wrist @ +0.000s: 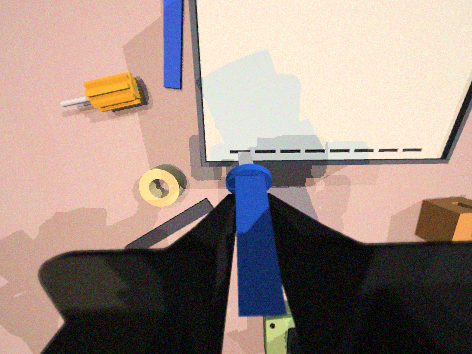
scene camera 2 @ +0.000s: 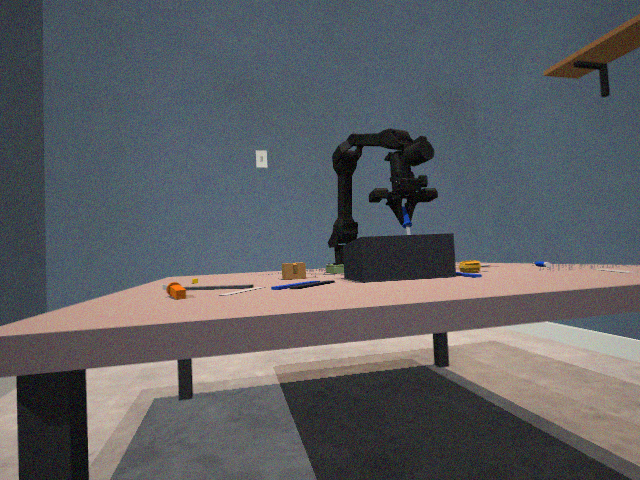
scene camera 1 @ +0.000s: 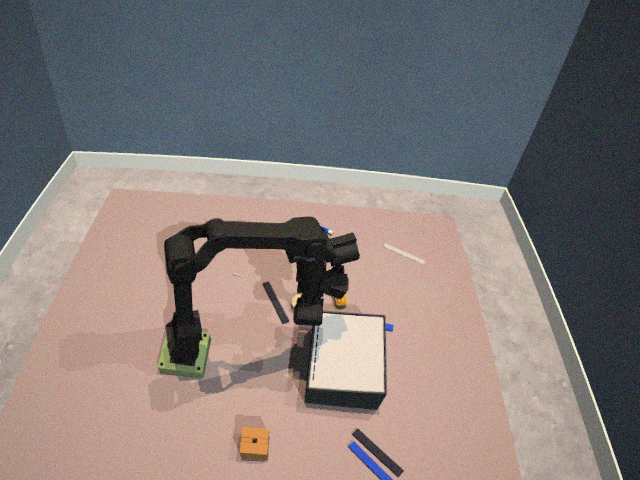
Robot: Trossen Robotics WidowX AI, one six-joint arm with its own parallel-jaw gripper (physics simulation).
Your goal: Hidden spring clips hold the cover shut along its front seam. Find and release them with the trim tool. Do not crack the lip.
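Pixels of known places: gripper, between the fingertips: (wrist: 248, 200) (scene camera 2: 405, 225); arm's base, origin of its link: (scene camera 2: 343, 263) (scene camera 1: 184, 353).
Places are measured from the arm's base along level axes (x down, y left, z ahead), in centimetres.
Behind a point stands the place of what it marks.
Observation:
A dark box (scene camera 1: 346, 398) {x -2.5, y -8.3, z 41.0 cm} (scene camera 2: 400, 257) {x -2.2, y 0.4, z 49.8 cm} with a cream cover (scene camera 1: 354, 356) {x -6.2, y 1.3, z 42.2 cm} (wrist: 350, 75) {x -5.9, y 2.1, z 38.7 cm} stands on the table. A dashed dark seam line (scene camera 1: 315, 353) {x -5.2, y 1.7, z 32.8 cm} (wrist: 315, 151) {x -5.2, y 3.9, z 32.8 cm} runs along one edge of the cover. My gripper (scene camera 2: 405, 217) {x -10.8, y 10.5, z 30.8 cm} (wrist: 248, 200) {x -10.8, y 10.5, z 30.8 cm} is shut on the blue handle of the trim tool (scene camera 2: 406, 219) {x -12.3, y 10.4, z 31.9 cm} (wrist: 252, 215) {x -13.3, y 10.6, z 31.2 cm}. The tool points down, its pale blade near the end of the seam line that lies by the yellow ring in the wrist view. The blade's tip is small, and I cannot tell whether it touches the cover. In scene camera 1 the arm hides the tool.
A yellow ring (wrist: 159, 187) {x 2.7, y 21.7, z 27.4 cm}, an orange-yellow tool (wrist: 114, 92) {x 0.3, y 23.7, z 39.1 cm} (scene camera 2: 469, 266) {x 1.2, y 22.9, z 41.2 cm}, a dark bar (scene camera 1: 275, 302) {x 2.5, y 20.9, z 21.0 cm} and a blue bar (wrist: 173, 45) {x 2.4, y 17.4, z 44.2 cm} lie near the box. An orange block (scene camera 1: 254, 442) {x 0.7, y -20.2, z 20.7 cm}, another dark bar (scene camera 1: 377, 452) {x 2.5, y -19.7, z 49.4 cm}, another blue bar (scene camera 1: 369, 460) {x 2.3, y -21.8, z 47.4 cm} and a white strip (scene camera 1: 404, 253) {x 2.8, y 45.9, z 60.6 cm} lie farther off.

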